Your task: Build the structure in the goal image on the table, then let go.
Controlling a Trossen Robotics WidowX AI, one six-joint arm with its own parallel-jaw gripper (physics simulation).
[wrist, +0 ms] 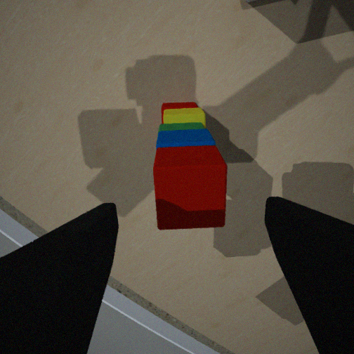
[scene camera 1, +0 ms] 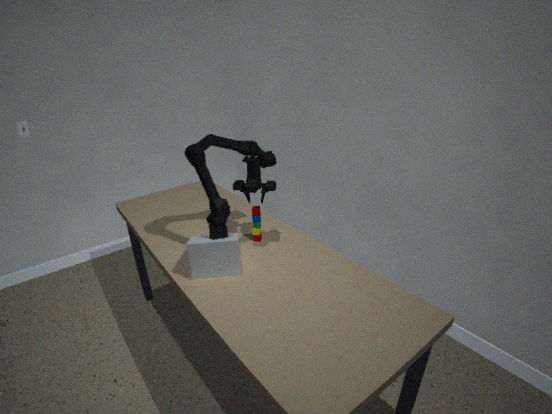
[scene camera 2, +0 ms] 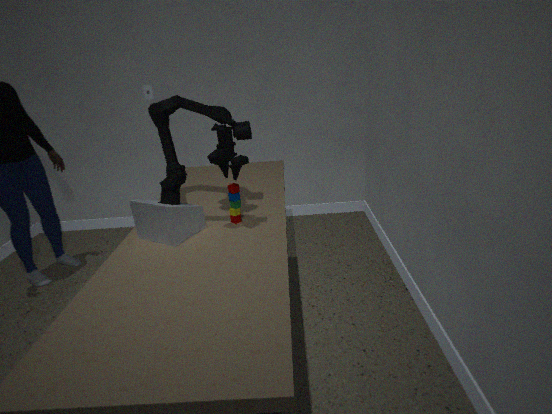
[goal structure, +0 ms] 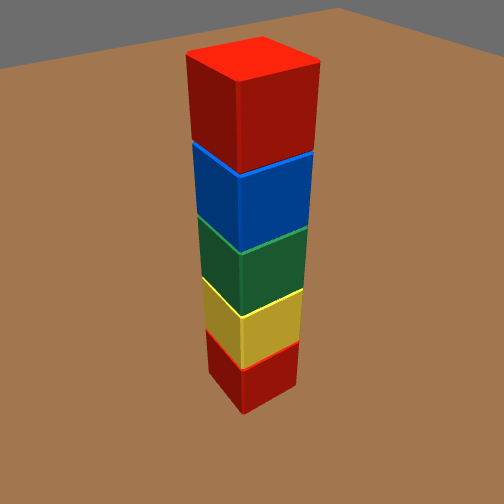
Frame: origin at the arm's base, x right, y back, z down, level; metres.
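Where they show: gripper, fingertip midpoint: [scene camera 1: 255, 203] [scene camera 2: 230, 179]; arm's base at its link origin: [scene camera 1: 218, 237] [scene camera 2: 169, 203].
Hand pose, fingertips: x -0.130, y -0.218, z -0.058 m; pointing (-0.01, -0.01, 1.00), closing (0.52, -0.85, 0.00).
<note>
Things, the pixels of their top centre, and the offset from my fingertips. Level surfaces: height alone.
- table at its surface level: dz +0.191 m
- yellow block at its top centre: [scene camera 2: 234, 207] [scene camera 1: 256, 227] dx -0.003, dy +0.002, dz +0.126 m
- green block at its top centre: [scene camera 2: 235, 199] [scene camera 1: 256, 220] dx -0.008, dy -0.004, dz +0.093 m
- blue block at its top centre: [scene camera 2: 233, 192] [scene camera 1: 256, 214] dx -0.007, dy -0.002, dz +0.060 m
- top red block at its top centre: [scene camera 2: 233, 184] [scene camera 1: 256, 207] dx -0.008, dy -0.003, dz +0.027 m
An upright tower of blocks stands on the table [scene camera 1: 320, 300] [scene camera 2: 200, 310]. From the bottom it has a red block [scene camera 1: 257, 238] [scene camera 2: 236, 219] [wrist: 180, 105], a yellow block [scene camera 1: 256, 232] [scene camera 2: 235, 212] [wrist: 184, 117], a green block [scene camera 1: 257, 225] [scene camera 2: 235, 205], a blue block [scene camera 1: 256, 219] [scene camera 2: 234, 197] [wrist: 185, 138] and a top red block [scene camera 1: 256, 211] [scene camera 2: 233, 188] [wrist: 191, 187]. My gripper [scene camera 1: 256, 202] [scene camera 2: 231, 178] [wrist: 191, 211] is open and empty, pointing down just above the top red block, its fingers apart on either side in the wrist view.
The arm's pale base block [scene camera 1: 215, 257] [scene camera 2: 167, 221] stands beside the tower on the table. A person [scene camera 2: 25, 185] stands on the floor to the left in scene camera 2. The table's long edge runs near the tower on the side away from the base.
</note>
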